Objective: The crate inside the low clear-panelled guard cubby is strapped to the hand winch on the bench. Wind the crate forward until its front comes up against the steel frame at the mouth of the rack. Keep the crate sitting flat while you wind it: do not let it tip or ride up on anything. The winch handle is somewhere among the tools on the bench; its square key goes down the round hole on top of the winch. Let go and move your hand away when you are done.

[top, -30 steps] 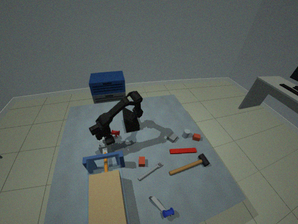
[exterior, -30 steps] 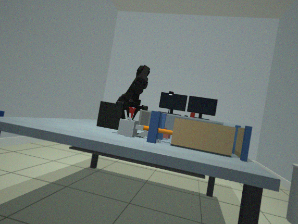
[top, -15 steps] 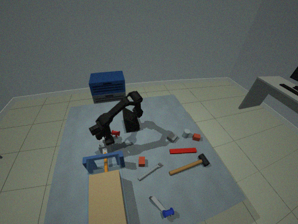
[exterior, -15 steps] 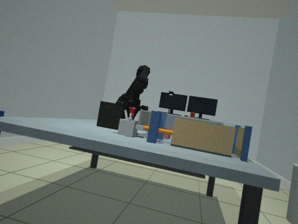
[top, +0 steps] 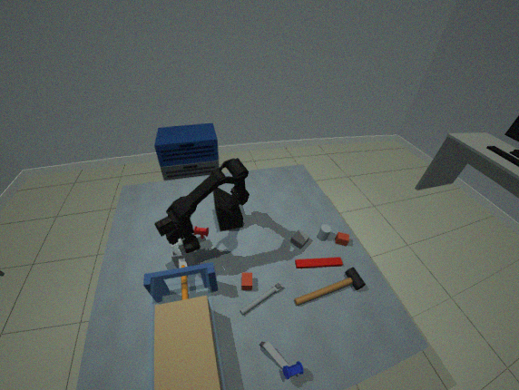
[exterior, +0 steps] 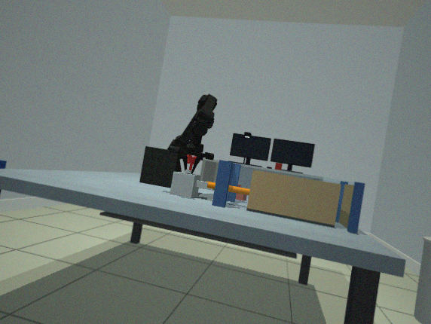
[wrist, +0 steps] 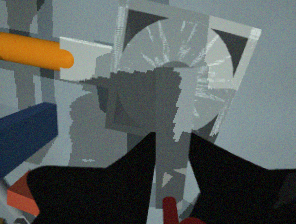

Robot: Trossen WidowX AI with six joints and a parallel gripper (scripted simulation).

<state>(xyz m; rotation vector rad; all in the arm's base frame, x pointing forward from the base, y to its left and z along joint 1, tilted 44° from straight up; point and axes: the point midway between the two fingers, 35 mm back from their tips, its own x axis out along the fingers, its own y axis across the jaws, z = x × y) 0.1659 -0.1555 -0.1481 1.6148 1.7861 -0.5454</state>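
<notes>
The red-knobbed winch handle is 2 cm to the left of my gripper tip and 2 cm above it. The rest, counted from my gripper tip: grey winch (1 cm behind, 5 cm to the right, 6 cm below); clear-panelled cubby (41 cm ahead, 5 cm to the right, 3 cm above); red knob (1 cm behind, 6 cm to the left, 4 cm above).
</notes>
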